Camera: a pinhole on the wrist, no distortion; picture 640 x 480 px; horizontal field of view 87.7 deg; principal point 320.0 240.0 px. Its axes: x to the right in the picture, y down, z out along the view. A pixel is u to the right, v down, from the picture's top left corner.
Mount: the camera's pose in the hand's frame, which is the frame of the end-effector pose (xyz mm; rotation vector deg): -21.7 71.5 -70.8 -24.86 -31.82 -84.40
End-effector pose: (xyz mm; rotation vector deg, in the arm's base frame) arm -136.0 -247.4 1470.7 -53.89 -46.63 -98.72
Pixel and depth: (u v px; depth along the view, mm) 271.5 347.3 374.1
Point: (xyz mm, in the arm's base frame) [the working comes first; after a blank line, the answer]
In the camera's frame: -54.5 120.5 374.1

220.3 -206.1 1659.3
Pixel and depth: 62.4 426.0 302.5
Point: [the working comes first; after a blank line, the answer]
In the camera's frame: -233.9 168.9 302.5

272.2 -397.2 1638.1
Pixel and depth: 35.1 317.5 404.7
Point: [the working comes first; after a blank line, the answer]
In the camera's frame: -346.1 94.2 404.7

432.4 -395.8 1583.6
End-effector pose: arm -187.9 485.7 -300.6 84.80 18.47 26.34
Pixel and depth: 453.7 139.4 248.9
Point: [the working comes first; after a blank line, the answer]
In the camera's frame: 99.9 -75.2 248.9

-214.7 272.7 -162.5
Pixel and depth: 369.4 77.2 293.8
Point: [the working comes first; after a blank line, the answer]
In the camera's frame: 43.6 -143.6 293.8

-285.5 241.0 -100.4
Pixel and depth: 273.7 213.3 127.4
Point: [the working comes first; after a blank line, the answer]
In the camera's frame: -17.7 -10.2 127.4

-231.3 452.0 -142.6
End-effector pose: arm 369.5 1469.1 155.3 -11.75 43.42 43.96
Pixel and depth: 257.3 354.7 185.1
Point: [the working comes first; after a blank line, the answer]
In the camera's frame: -34.8 63.7 185.1

267.4 1661.5 202.1
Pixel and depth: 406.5 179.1 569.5
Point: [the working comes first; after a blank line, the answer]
In the camera's frame: 147.9 -104.1 569.5

346.2 1777.0 637.8
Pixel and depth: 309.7 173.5 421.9
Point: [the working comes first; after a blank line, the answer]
In the camera's frame: -13.0 -84.2 421.9

214.9 1733.5 467.6
